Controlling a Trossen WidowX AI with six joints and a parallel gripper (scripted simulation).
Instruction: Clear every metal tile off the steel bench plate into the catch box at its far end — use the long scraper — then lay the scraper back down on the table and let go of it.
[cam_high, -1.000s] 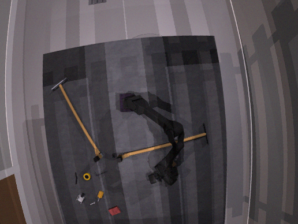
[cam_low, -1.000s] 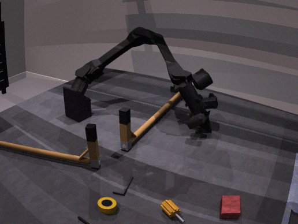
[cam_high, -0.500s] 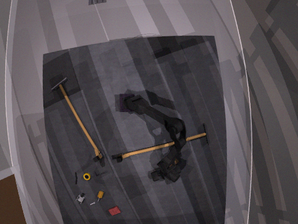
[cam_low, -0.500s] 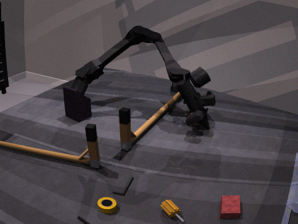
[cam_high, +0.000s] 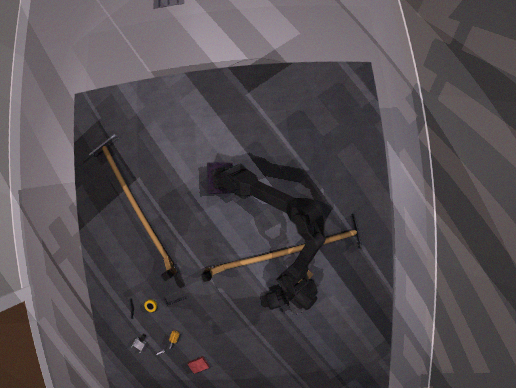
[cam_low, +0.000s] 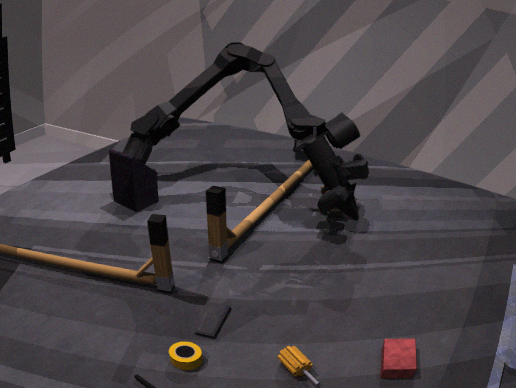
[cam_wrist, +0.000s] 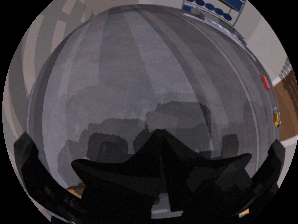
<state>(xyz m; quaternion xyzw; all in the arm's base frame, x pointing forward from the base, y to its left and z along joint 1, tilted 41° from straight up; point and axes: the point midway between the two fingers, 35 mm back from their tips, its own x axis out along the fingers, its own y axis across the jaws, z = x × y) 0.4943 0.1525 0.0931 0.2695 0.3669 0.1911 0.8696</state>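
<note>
The wooden block is 80 mm behind my gripper tip, 50 mm to the left of it and 10 mm above it. Round my gripper tip: yellow-handled tool: 510 mm to the right, 90 mm ahead, 10 mm above; long wooden-handled scraper: 200 mm behind, 60 mm above, 10 mm to the right; red block: 440 mm to the right, 230 mm ahead, 10 mm above.
</note>
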